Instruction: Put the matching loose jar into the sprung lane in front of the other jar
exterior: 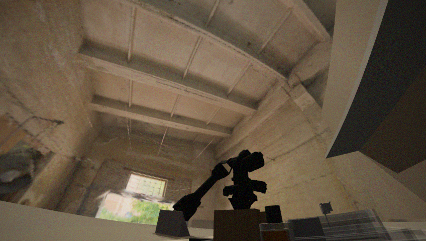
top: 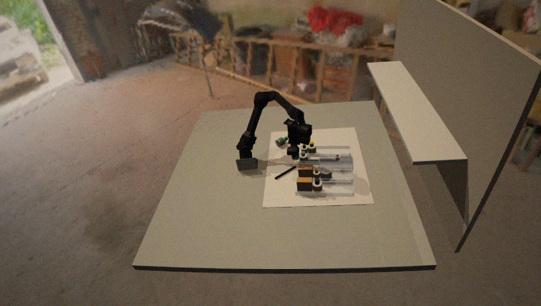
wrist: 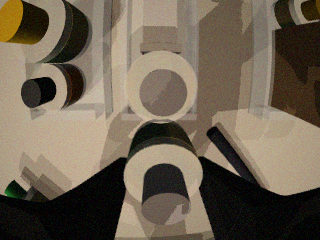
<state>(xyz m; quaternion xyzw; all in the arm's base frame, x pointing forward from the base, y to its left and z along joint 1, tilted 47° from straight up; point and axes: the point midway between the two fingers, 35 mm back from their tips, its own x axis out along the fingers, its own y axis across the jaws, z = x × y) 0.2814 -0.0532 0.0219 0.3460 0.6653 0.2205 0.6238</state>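
The black stick lies 7 cm behind my gripper tip, 8 cm to the right of it and 5 cm below it. The rest, counted from my gripper tip: pusher lane 19 cm ahead, 6 cm to the right, 4 cm below; grey cylinder 14 cm ahead, 16 cm to the right, 3 cm below; shelf 55 cm ahead, 7 cm to the right, 31 cm above.
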